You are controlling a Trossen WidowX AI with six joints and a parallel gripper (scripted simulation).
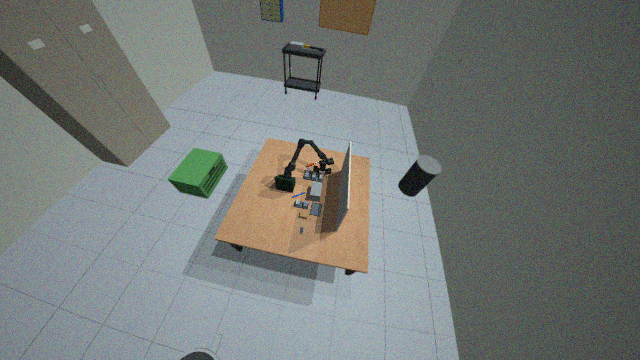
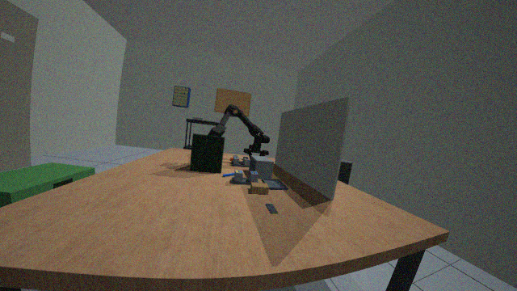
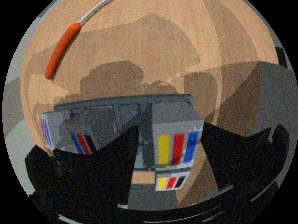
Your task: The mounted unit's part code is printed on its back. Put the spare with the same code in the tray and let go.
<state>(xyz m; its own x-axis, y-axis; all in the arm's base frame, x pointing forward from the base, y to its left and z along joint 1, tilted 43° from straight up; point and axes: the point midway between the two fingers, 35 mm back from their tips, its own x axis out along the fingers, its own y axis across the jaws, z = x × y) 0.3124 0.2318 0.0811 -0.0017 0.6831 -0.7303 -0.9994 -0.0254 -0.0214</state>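
The dark flat tray lies 2 cm ahead of my gripper tip, 41 cm to the right of it and 1 cm below it. From my gripper tip the other things lie so: blue stick: 18 cm behind, 30 cm to the right, 1 cm below; then grey panel: 22 cm ahead, 24 cm to the right, 21 cm above; then grey mounted unit: 2 cm behind, 24 cm to the right, 3 cm above.
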